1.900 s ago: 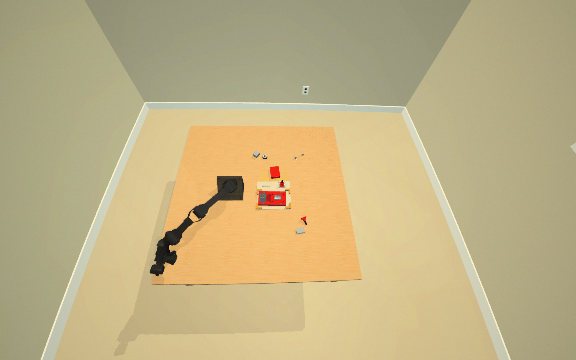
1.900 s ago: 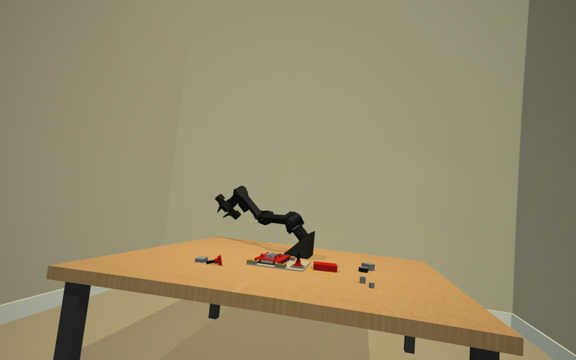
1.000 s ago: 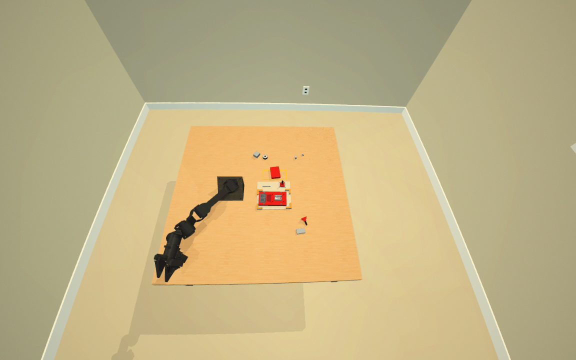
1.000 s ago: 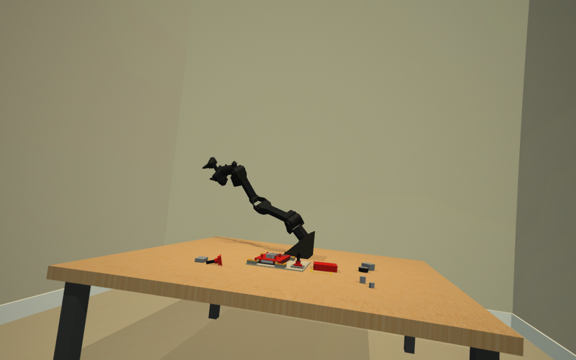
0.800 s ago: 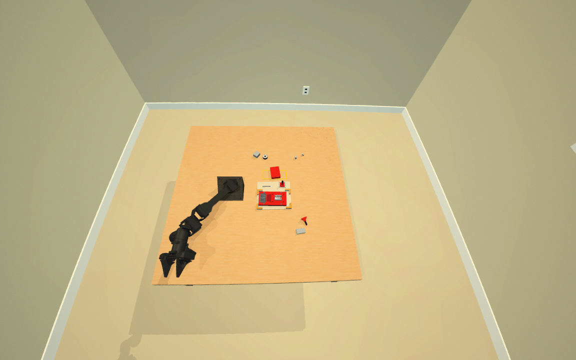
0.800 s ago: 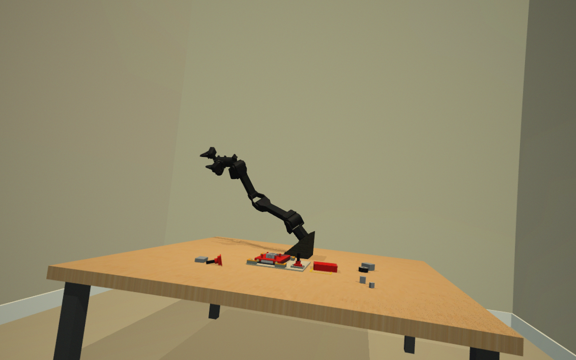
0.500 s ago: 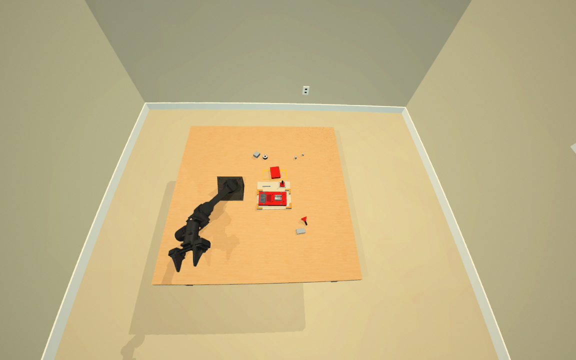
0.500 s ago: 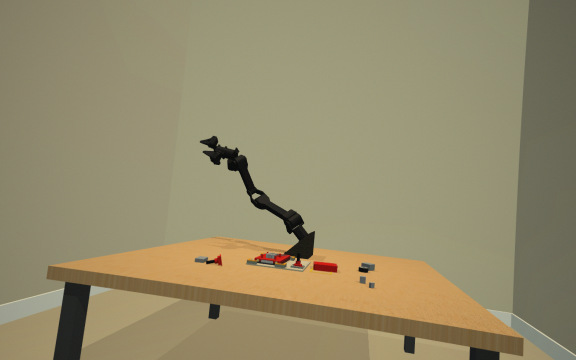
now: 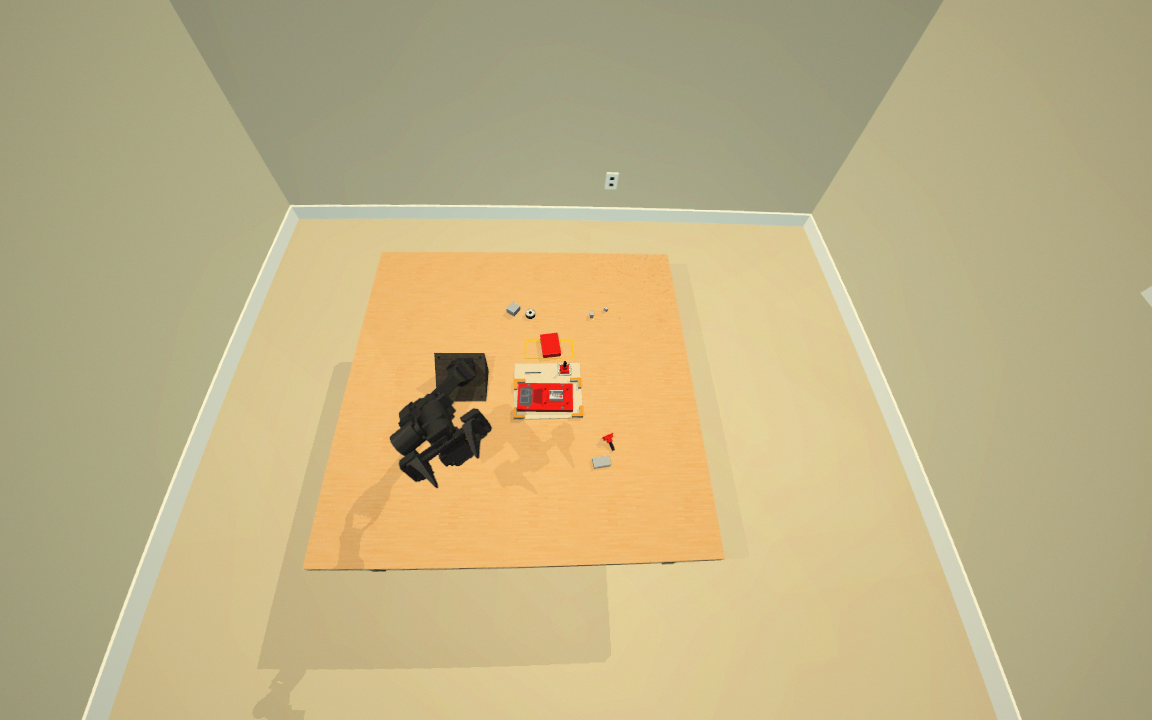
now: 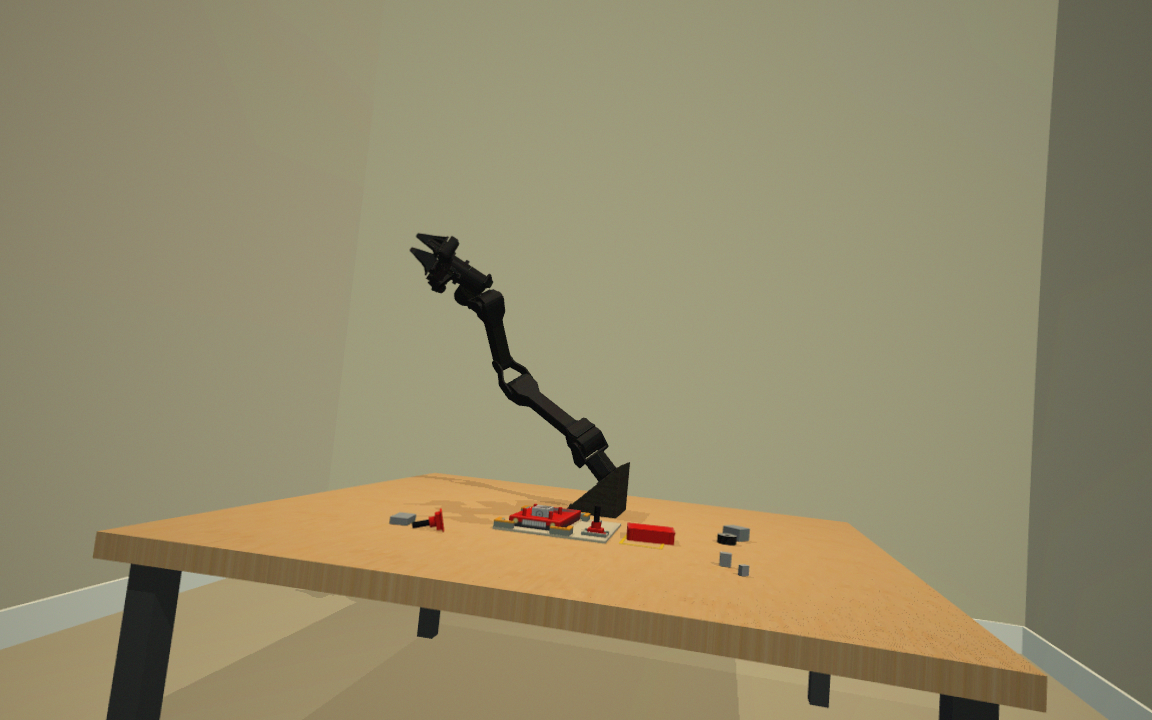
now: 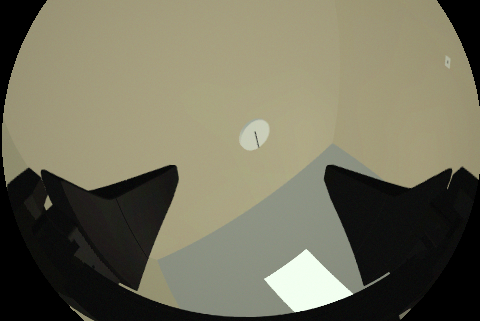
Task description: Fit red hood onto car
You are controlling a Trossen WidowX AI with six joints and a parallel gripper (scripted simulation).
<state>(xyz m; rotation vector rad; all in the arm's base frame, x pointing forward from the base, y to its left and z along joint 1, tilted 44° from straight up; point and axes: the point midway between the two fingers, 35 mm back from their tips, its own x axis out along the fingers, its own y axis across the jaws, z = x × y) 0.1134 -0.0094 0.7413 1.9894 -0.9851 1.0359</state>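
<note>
The red hood is 210 mm ahead of my gripper tip, 680 mm to the left of it and 630 mm below it. Also, from my gripper tip: grey engine block: 220 mm ahead, 450 mm to the left, 620 mm below; jig: 200 mm ahead, 470 mm to the left, 630 mm below.
</note>
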